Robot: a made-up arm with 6 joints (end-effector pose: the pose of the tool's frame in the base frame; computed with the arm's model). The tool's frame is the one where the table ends.
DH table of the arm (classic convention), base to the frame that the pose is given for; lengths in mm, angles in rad. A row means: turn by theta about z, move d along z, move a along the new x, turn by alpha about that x. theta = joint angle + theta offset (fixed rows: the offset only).
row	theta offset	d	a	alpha
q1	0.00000	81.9	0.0	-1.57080
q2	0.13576	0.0	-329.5	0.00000
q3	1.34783	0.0	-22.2	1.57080
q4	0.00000	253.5	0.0	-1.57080
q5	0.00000	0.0	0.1	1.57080
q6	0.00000	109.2	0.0	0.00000
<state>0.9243 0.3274 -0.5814 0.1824 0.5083 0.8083</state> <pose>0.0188 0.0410 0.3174 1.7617 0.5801 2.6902</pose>
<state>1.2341 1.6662 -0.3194 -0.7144 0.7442 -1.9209</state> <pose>0.0939 0.1214 0.0746 2.6007 -0.0256 0.6583</pose>
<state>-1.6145 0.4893 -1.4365 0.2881 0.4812 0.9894</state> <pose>0.0172 0.0649 0.5623 0.9666 0.3423 -0.1151</pose>
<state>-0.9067 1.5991 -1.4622 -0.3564 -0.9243 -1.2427</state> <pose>0.2569 -0.2789 0.4948 -0.7614 -0.1358 -2.2075</pose>
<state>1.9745 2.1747 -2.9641 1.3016 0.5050 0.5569</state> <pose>-0.2194 0.3838 0.5987 0.9344 0.1164 -2.2074</pose>
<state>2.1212 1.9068 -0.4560 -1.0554 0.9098 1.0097</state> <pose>-0.0384 0.2061 0.0576 -2.3447 -0.2284 -1.1574</pose>
